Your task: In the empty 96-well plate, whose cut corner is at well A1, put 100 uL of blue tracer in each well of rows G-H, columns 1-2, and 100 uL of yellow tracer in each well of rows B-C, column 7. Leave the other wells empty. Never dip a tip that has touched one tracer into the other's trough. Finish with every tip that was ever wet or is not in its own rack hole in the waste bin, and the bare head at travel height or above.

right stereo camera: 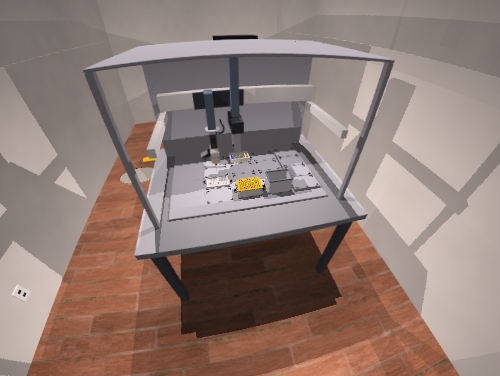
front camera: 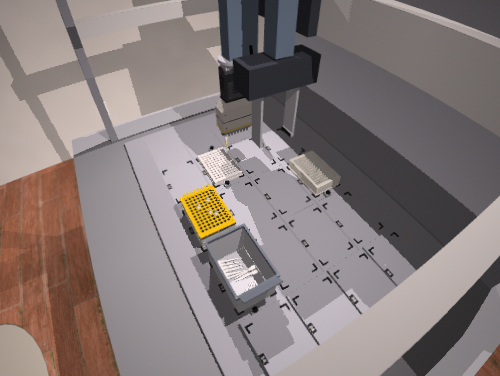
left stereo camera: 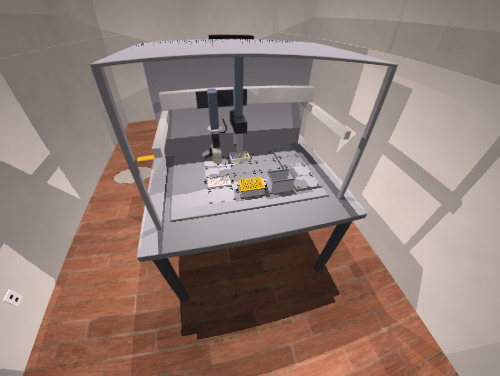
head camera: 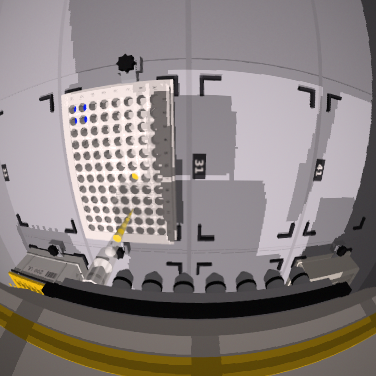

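Note:
The white 96-well plate (front camera: 218,165) (head camera: 109,145) (left stereo camera: 219,181) (right stereo camera: 217,181) has blue in G1, G2, H1 and H2, and a yellow spot in C7; B7 looks grey. The pipetting head (front camera: 234,116) (left stereo camera: 216,154) carries one tip (front camera: 226,142) (head camera: 117,238) with yellow liquid, above the plate; the other nozzles are bare. The trough block (front camera: 314,172) (left stereo camera: 240,157) shows blue and yellow in the left stereo view. The yellow tip rack (front camera: 207,211) (left stereo camera: 251,185) holds a few tips. The waste bin (front camera: 243,270) (left stereo camera: 280,181) holds several tips. My plate gripper (front camera: 273,139) hangs parked beside the head, fingers apart and empty.
The rack stands between the plate and the bin. The trough block stands on the rear side of the deck. Black corner brackets (head camera: 210,84) mark the deck positions. A frame post (front camera: 90,70) stands at the left in the front view.

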